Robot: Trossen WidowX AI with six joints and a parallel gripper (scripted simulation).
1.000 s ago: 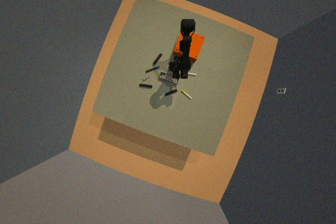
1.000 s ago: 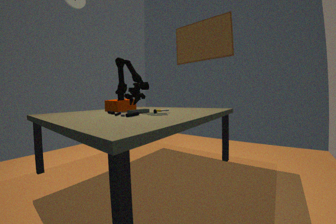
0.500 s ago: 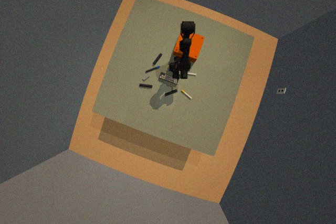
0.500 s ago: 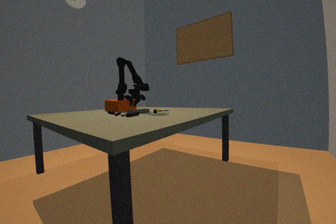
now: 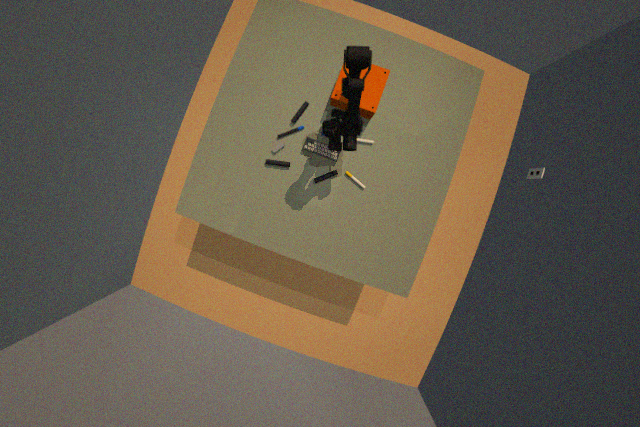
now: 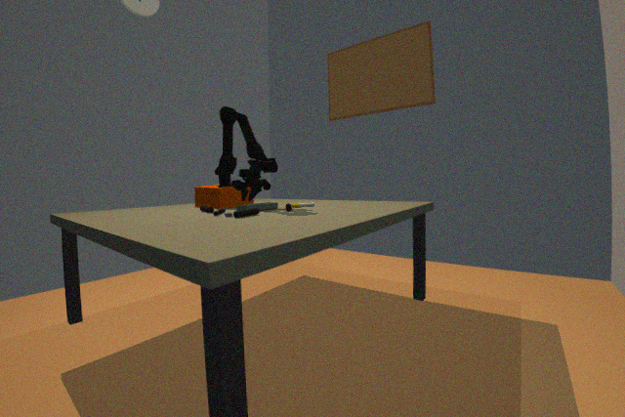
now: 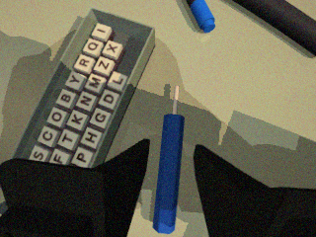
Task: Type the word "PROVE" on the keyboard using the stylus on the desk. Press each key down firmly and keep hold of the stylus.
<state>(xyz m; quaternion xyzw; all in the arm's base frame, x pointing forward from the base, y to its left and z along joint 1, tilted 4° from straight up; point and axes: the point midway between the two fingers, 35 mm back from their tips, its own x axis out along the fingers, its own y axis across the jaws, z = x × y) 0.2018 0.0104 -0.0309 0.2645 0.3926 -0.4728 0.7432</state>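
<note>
My gripper tip is 3 cm above the blue stylus and 1 cm to the left of it. From my gripper tip the other things lie so: grey stylus tip (4 cm to the right, 3 cm below, 2 cm ahead); then grey block (18 cm to the right, 18 cm ahead, 3 cm below); then blue-capped black pen (15 cm to the right, 6 cm ahead, 3 cm below).
</note>
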